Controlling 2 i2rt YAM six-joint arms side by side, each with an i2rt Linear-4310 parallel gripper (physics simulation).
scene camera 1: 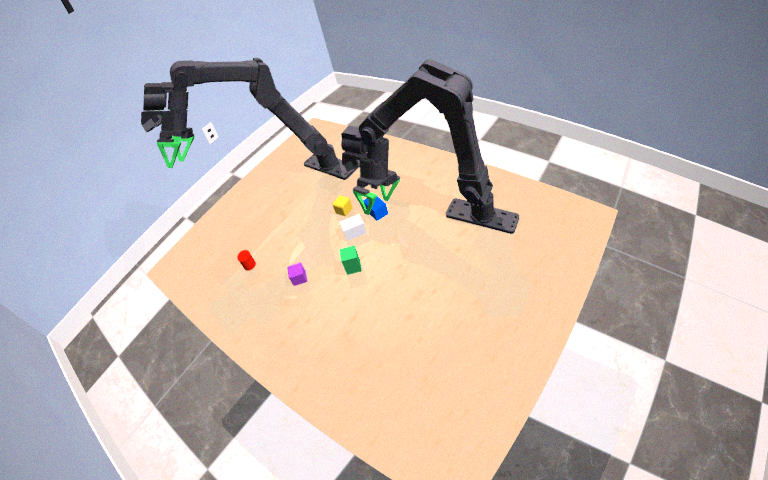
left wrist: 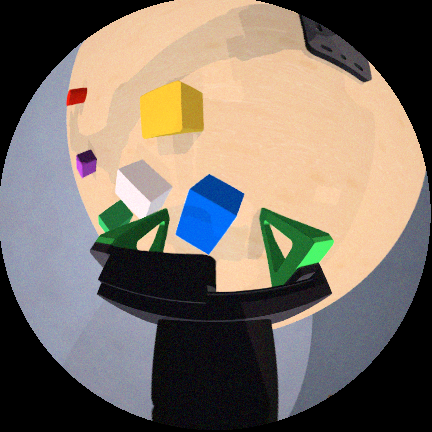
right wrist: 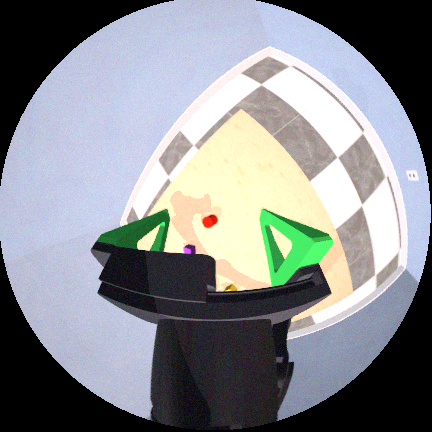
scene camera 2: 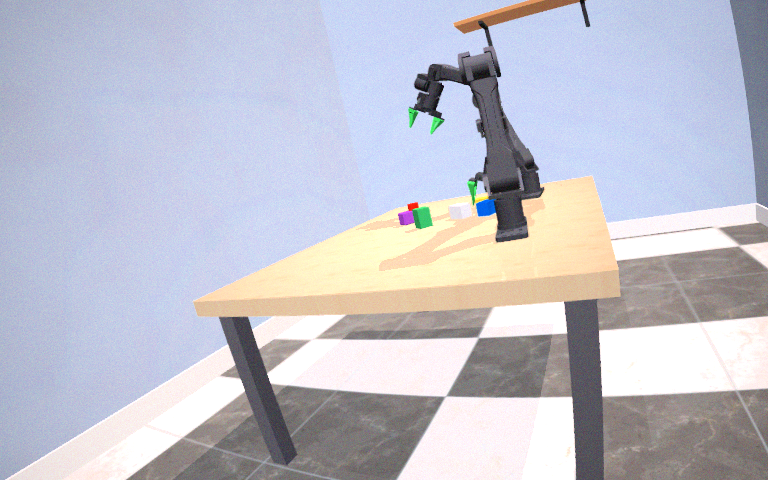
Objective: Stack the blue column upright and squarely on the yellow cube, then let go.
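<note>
The blue column (scene camera 1: 380, 211) (scene camera 2: 485, 207) (left wrist: 207, 215) lies on its side on the table. The yellow cube (scene camera 1: 342, 205) (scene camera 2: 480, 198) (left wrist: 162, 112) (right wrist: 230, 288) sits apart from it, to its left in scene camera 1, with nothing on top. My left gripper (scene camera 1: 377, 205) (left wrist: 213, 212) is open and empty. It points down low over the blue column, which shows between its fingers in the left wrist view; one finger partly covers the column in scene camera 1. My right gripper (scene camera 1: 176, 163) (scene camera 2: 421, 129) (right wrist: 214, 213) is open and empty, high up and far from both.
A white block (scene camera 1: 352, 226) (scene camera 2: 459, 211) (left wrist: 142, 187) lies near the blue column and yellow cube. A green block (scene camera 1: 350, 260) (scene camera 2: 422, 217), a purple cube (scene camera 1: 297, 273) (left wrist: 86, 164) and a red cylinder (scene camera 1: 246, 260) (right wrist: 209, 221) stand or lie farther from the arm bases.
</note>
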